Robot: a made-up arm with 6 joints. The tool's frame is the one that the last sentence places. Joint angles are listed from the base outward.
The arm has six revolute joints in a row. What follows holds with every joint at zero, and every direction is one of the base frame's. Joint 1 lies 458.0 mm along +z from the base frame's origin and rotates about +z. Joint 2 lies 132.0 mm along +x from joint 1 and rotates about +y. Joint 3 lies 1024.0 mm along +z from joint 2 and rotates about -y. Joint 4 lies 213.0 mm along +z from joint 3 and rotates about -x. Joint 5 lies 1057.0 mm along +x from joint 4 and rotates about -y. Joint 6 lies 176.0 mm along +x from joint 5 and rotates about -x. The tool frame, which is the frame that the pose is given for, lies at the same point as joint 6; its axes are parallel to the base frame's.
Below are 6 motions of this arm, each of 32 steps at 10 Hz.
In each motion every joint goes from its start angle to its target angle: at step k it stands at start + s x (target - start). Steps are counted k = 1, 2, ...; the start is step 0. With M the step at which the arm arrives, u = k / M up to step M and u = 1 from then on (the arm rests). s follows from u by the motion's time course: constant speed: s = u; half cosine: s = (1 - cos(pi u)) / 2; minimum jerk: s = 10 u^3 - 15 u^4 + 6 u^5.
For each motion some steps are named. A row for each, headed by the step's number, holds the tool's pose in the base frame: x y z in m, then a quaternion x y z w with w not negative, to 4 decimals.
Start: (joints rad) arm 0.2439 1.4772 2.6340 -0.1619 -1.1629 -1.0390
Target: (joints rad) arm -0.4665 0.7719 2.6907 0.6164 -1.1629 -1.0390
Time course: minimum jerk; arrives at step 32
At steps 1, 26, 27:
1: 1.5033 0.4006 1.6072 0.5142 0.1025 0.1656 0.8353
26: 0.3739 -0.2696 2.2158 0.3304 -0.5168 -0.2464 0.7504
27: 0.3459 -0.2652 2.2191 0.3243 -0.5272 -0.2537 0.7433

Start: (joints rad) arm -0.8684 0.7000 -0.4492 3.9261 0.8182 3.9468
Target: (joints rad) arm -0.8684 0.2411 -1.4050 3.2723 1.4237 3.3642
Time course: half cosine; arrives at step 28
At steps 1, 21, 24, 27, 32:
1: 0.8234 -1.1133 0.2170 -0.2072 0.8508 0.1898 0.4441
21: 0.2848 -0.3959 0.3355 0.2927 0.9369 0.1085 0.1573
24: 0.2278 -0.3127 0.3578 0.3347 0.9313 0.0995 0.1038
27: 0.2011 -0.2733 0.3689 0.3532 0.9275 0.0954 0.0772
32: 0.1993 -0.2706 0.3696 0.3545 0.9272 0.0951 0.0754

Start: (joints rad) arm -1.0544 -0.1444 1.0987 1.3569 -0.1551 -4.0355
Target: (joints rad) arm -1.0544 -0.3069 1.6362 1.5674 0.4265 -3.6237
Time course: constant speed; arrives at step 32
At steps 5, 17, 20, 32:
5: 0.0002 -0.0229 2.7163 0.5569 -0.5502 0.4105 0.4675
17: -0.1604 0.3368 2.6751 0.4098 -0.5068 0.4376 0.6194
20: -0.1989 0.4238 2.6493 0.3662 -0.4972 0.4402 0.6519
32: -0.3410 0.7480 2.4904 0.1712 -0.4639 0.4325 0.7540

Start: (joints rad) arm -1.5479 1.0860 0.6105 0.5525 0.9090 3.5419
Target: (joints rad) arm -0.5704 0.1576 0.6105 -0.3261 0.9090 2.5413
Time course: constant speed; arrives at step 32
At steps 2, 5, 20, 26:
2: 0.2514 -2.1964 0.8208 0.7325 -0.5243 -0.0465 0.4317
5: 0.4347 -2.1288 1.0048 0.7523 -0.5198 0.0432 0.4024
20: 1.0368 -1.4099 1.8255 0.8002 -0.3431 0.4740 0.1316
26: 1.0707 -1.0354 2.0834 -0.7703 0.2082 -0.6023 0.0243

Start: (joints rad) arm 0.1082 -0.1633 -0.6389 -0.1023 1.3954 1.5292
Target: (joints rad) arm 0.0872 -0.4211 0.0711 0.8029 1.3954 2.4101
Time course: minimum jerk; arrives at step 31
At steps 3, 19, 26, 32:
3: 1.1035 0.1031 1.3214 -0.5835 -0.3268 -0.3016 0.6796
19: 0.7646 0.1604 1.9989 -0.6725 -0.4917 -0.5320 0.1516
26: 0.5330 0.1685 2.1815 0.6208 0.4605 0.6295 0.0792
32: 0.5017 0.1690 2.2004 0.6109 0.4529 0.6404 0.1074

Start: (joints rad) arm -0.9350 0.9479 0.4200 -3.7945 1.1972 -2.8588
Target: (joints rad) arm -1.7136 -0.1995 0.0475 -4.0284 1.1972 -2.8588
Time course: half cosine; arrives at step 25
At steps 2, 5, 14, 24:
2: 1.2311 -1.5402 0.5897 0.5060 0.5192 -0.1149 0.6791
5: 1.1187 -1.5863 0.7276 0.5123 0.4819 -0.1375 0.6974
14: 0.3786 -1.4841 1.4674 0.4953 0.2513 -0.2881 0.7801
24: -0.0129 -1.0032 1.8395 0.4146 0.0878 -0.4121 0.8066

